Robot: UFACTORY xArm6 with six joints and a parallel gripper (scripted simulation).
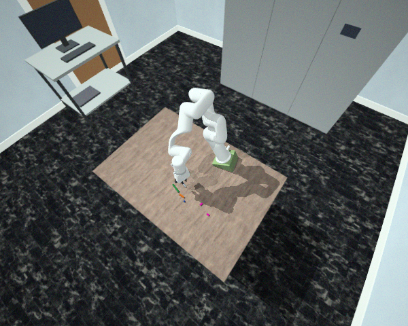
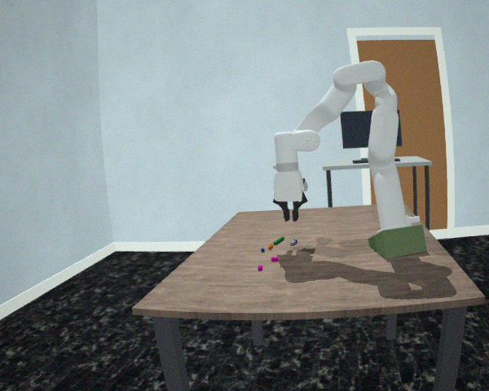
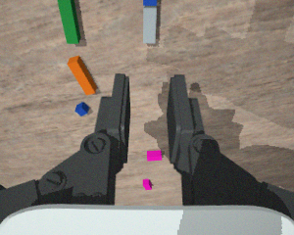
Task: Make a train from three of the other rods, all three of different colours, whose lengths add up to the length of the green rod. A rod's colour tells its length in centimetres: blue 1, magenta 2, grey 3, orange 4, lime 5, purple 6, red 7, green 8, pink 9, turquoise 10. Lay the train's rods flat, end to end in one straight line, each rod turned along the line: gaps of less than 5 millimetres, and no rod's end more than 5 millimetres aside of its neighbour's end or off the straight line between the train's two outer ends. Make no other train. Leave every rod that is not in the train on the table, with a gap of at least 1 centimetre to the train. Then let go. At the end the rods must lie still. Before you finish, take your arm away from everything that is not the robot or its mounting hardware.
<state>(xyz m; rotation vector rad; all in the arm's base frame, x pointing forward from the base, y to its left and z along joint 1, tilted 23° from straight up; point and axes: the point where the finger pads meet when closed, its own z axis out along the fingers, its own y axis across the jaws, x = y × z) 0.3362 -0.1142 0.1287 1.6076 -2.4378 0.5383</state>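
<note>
The orange rod lies 8 cm ahead of my hand, 2 cm to the left of it and 10 cm below it. Round my hand: green rod (5 cm ahead, 5 cm to the right, 10 cm below); then grey rod (10 cm below).
</note>
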